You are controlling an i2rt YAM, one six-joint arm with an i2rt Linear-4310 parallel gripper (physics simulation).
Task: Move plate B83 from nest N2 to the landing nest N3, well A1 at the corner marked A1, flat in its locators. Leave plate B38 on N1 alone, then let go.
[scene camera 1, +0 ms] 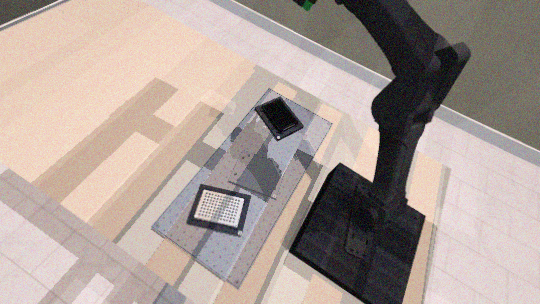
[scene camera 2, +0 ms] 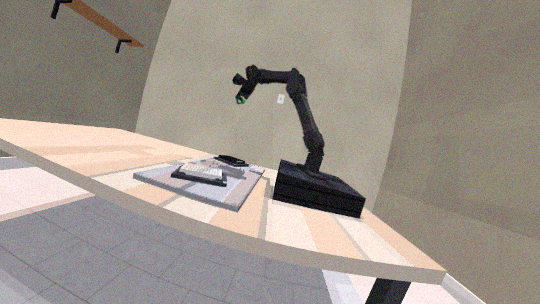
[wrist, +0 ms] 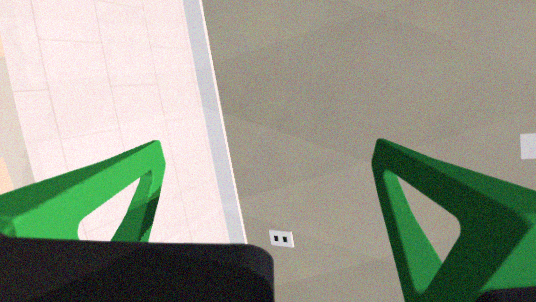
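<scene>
A white well plate (scene camera 1: 220, 207) (scene camera 2: 201, 171) lies in a black nest (scene camera 1: 244, 216) at the near end of the perforated board (scene camera 1: 175, 227) (scene camera 2: 220, 196). A black plate (scene camera 1: 280, 114) (scene camera 2: 230, 160) sits in another dark nest at the board's far end. Between them is a low grey nest (scene camera 1: 257, 172) with small pins and no plate on it. Plate names, nest names and the A1 mark are not legible. My gripper (scene camera 2: 240, 100) (wrist: 268, 151) is open and empty, high above the table and away from both plates. In scene camera 1 part of a green finger shows at the top edge.
The arm's black base block (scene camera 1: 355, 235) (scene camera 2: 317, 192) stands on the wooden table (scene camera 1: 95, 95) (scene camera 2: 300, 240), beside the board. A wall shelf (scene camera 2: 100, 21) is at the upper left in scene camera 2. The wrist view shows floor, wall and a wall socket (wrist: 281, 238).
</scene>
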